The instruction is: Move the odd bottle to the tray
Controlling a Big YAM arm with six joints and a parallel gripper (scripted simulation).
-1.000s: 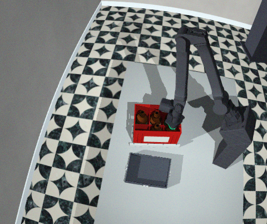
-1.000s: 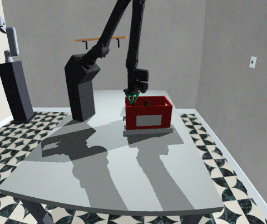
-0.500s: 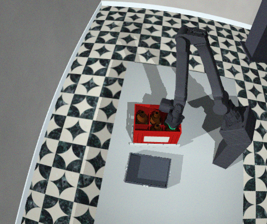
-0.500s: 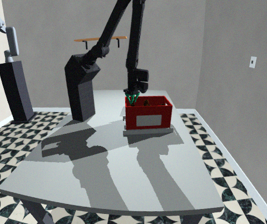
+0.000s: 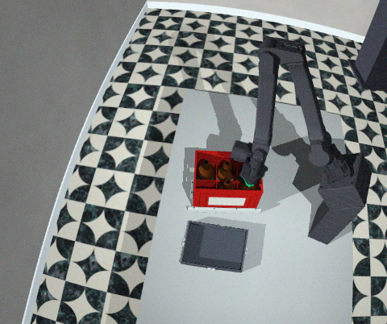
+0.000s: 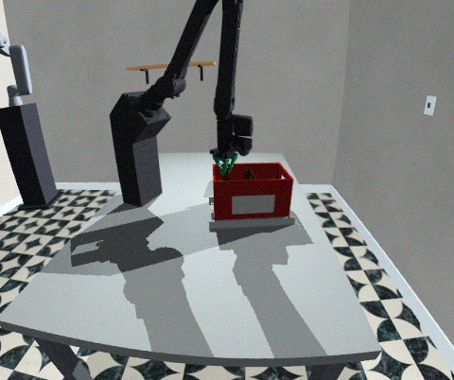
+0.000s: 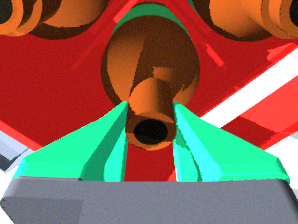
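Right now my hand is 8 cm short of the crate, 5 cm to the left of it and 7 cm above it. The rest, counted from my hand: dark grey tray (15 cm ahead, 22 cm to the left, 15 cm below); then glass bottle (9 cm ahead, 9 cm to the right, 7 cm below).
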